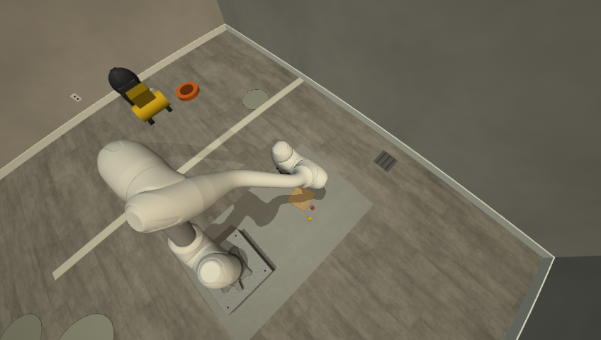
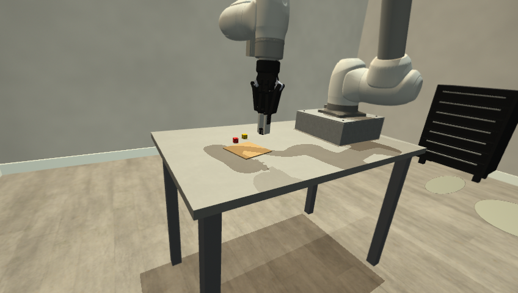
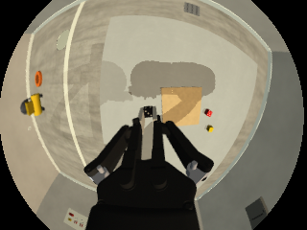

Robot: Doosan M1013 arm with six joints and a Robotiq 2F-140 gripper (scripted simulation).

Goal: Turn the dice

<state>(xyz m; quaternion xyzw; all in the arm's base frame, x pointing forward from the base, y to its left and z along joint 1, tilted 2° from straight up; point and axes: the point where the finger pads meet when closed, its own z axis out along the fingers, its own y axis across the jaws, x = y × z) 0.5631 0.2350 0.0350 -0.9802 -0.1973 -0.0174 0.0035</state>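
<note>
Now: hand 3 cm above the small white die. Also, from my hand: tan mat (14 cm below, 11 cm to the right, 1 cm ahead); then yellow die (26 cm to the right, 13 cm below, 3 cm behind); then red die (21 cm to the right, 13 cm below, 3 cm ahead).
</note>
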